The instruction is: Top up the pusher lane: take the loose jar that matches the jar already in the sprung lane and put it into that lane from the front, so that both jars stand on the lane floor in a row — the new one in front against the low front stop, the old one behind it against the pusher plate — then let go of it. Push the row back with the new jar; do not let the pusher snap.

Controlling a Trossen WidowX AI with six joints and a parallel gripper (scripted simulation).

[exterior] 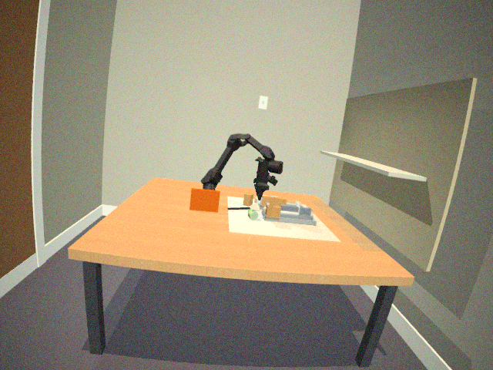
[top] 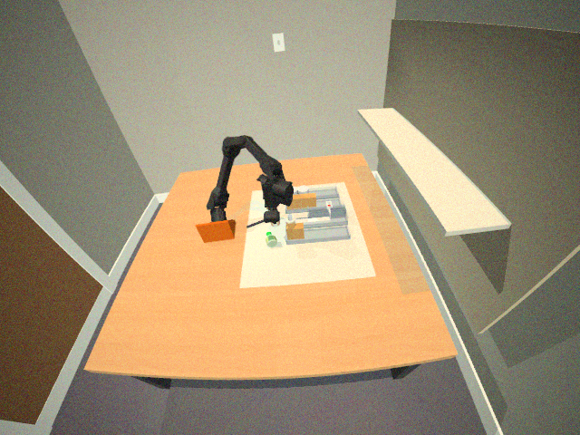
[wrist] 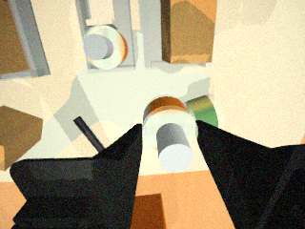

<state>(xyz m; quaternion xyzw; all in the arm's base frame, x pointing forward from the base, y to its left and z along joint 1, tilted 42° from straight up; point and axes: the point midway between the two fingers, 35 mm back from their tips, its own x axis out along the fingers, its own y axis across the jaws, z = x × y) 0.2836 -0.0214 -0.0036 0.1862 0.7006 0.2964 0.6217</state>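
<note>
My gripper tip is 100 mm past the thin black stick, 90 mm above it and 80 mm to the right of it. Also, from my gripper tip: tan block (210 mm to the left, 60 mm below, 50 mm behind); wall shelf (560 mm ahead, 270 mm above, 120 mm to the left); grey lane rack (200 mm ahead, 100 mm to the left, 80 mm below).
</note>
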